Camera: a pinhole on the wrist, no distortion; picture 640 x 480 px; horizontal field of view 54.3 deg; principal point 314.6 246.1 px. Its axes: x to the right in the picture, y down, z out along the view. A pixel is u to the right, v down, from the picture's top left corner.
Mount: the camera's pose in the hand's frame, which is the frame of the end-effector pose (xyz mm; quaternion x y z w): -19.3 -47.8 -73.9 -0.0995 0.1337 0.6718 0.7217
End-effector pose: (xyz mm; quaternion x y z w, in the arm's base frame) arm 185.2 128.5 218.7 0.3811 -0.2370 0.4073 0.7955
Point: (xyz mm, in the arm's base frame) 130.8 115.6 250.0
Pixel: 598 279
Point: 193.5 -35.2 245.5
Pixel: 58 373
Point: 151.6 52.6 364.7
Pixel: 395 124
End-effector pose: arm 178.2 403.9 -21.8 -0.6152 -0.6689 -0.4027 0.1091
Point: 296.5 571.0 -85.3
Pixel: 370 127
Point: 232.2 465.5 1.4
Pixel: 569 15
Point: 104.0 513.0 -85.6
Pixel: outside the picture
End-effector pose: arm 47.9 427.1 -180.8 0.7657 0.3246 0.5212 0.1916
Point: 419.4 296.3 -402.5
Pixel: 234 442
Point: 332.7 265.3 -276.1
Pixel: 396 425
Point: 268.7 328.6 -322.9
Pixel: 270 450
